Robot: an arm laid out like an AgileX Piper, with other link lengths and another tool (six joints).
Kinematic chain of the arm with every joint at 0, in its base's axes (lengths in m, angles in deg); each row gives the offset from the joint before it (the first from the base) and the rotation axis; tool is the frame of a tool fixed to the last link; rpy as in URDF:
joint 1: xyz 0 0 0.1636 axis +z
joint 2: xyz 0 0 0 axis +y
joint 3: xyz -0.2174 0 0.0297 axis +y
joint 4: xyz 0.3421 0 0.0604 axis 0.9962 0 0.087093
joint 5: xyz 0 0 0 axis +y
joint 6: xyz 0.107 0 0.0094 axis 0.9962 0 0.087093
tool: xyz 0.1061 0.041 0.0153 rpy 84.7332 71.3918 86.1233
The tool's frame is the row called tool.
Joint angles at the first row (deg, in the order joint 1, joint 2, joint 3, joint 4, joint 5, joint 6):
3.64 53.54 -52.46 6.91 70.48 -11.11
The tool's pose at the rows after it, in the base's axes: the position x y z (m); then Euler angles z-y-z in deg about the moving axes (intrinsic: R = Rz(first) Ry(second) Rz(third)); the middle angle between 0 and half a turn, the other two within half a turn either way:
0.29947 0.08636 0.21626 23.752 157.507 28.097
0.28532 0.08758 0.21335 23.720 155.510 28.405
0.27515 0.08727 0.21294 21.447 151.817 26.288
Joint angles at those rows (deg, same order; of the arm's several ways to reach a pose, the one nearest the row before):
3.64 47.69 -47.75 7.40 70.48 -11.24
3.64 41.45 -42.83 8.05 69.92 -10.90
3.64 34.14 -37.59 8.25 68.14 -10.73

